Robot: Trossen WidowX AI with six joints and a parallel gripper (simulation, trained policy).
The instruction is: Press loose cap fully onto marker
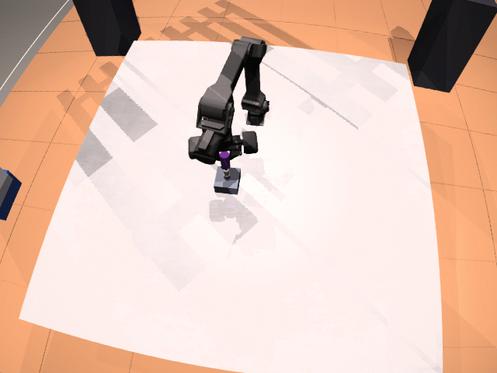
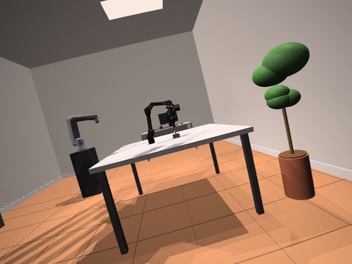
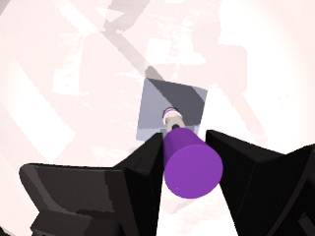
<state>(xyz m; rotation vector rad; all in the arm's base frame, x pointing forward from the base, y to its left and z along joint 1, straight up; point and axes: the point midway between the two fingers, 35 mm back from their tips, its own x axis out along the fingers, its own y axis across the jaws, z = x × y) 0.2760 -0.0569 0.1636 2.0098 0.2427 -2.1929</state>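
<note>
Right now my gripper tip is 10 mm short of the grey holder block and 110 mm above it. Round my gripper tip: purple cap: 10 mm ahead, 10 mm above.
</note>
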